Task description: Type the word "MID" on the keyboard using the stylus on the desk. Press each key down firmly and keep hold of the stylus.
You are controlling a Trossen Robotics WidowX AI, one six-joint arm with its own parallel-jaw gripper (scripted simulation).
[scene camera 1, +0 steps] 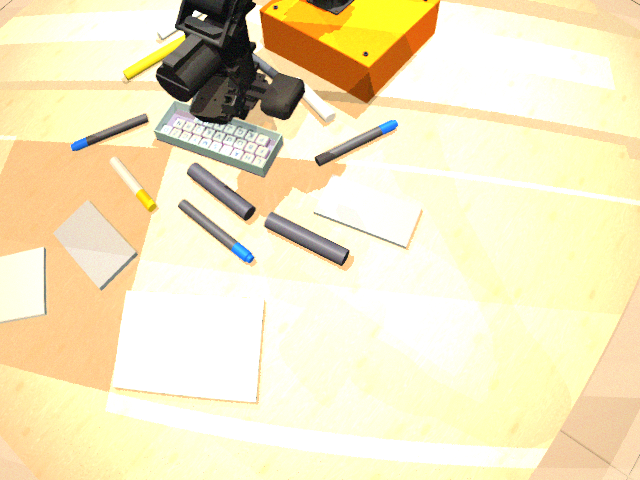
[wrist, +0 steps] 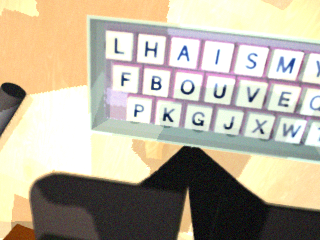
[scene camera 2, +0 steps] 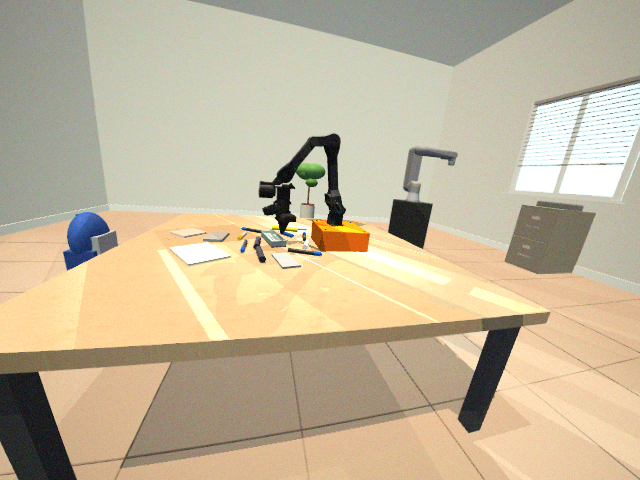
My gripper [scene camera 1: 243,117] is shut, holding nothing. I also see a grey pad [scene camera 1: 102,253].
My gripper is seen too in the wrist view [wrist: 190,154]. The wrist view misses the grey pad: it is out of frame.
